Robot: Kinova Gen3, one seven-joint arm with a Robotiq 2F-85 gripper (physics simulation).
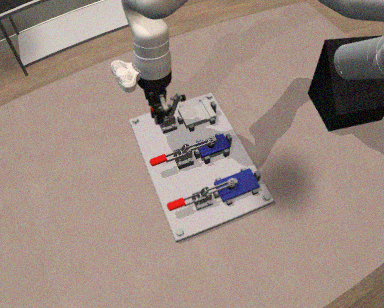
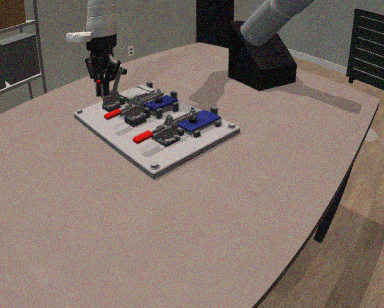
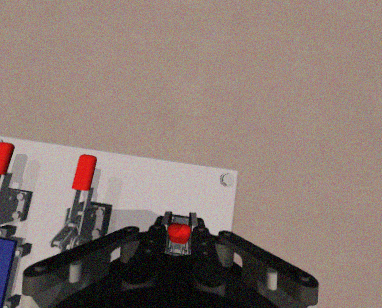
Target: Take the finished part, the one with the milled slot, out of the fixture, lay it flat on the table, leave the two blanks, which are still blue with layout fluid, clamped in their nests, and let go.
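Where they show: gripper, fingertip midpoint: (image 1: pixel 157 119) (image 2: pixel 102 96) (image 3: pixel 180 221); arm's base, link origin: (image 1: pixel 348 62) (image 2: pixel 252 35).
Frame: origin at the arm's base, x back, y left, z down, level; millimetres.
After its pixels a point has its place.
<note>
The finished part (image 1: pixel 196 114) {x -396, y -57, z 122 mm} (image 2: pixel 134 93) {x -403, y -55, z 122 mm}, pale grey, lies in the end nest of the fixture plate (image 1: pixel 150 142) {x -525, y -30, z 143 mm} (image 2: pixel 120 145) {x -541, y 111, z 143 mm}; its slot is hard to make out. My gripper (image 1: pixel 159 116) {x -494, y -59, z 102 mm} (image 2: pixel 102 88) {x -494, y -59, z 102 mm} (image 3: pixel 180 221) {x -494, y -59, z 102 mm} is shut on that nest's red clamp handle (image 3: pixel 179 233) {x -499, y -60, z 56 mm}, which stands up between the fingers. That clamp's pressing arm (image 1: pixel 174 103) (image 2: pixel 119 81) is raised clear of the part. The middle blue blank (image 1: pixel 215 146) {x -388, y 52, z 117 mm} (image 2: pixel 161 103) {x -397, y 56, z 117 mm} and the larger outer blue blank (image 1: pixel 242 184) {x -366, y 160, z 127 mm} (image 2: pixel 201 121) {x -377, y 166, z 127 mm} (image 3: pixel 6 265) {x -395, y 134, z 127 mm} sit in their nests under lowered clamp arms.
The middle clamp's red handle (image 1: pixel 158 160) {x -524, y 55, z 98 mm} (image 2: pixel 112 114) {x -526, y 59, z 98 mm} (image 3: pixel 84 172) {x -524, y 48, z 97 mm} and the outer clamp's red handle (image 1: pixel 175 204) {x -520, y 163, z 107 mm} (image 2: pixel 143 136) {x -519, y 167, z 107 mm} (image 3: pixel 5 158) {x -519, y 153, z 109 mm} lie low over the plate. A black robot base (image 1: pixel 345 100) {x -34, y 67, z 66 mm} (image 2: pixel 260 62) {x -49, y 71, z 72 mm} stands on the table (image 1: pixel 90 210) {x -710, y 92, z 158 mm} (image 2: pixel 200 225) {x -556, y 359, z 158 mm} (image 3: pixel 200 75) {x -694, y -46, z 158 mm}.
</note>
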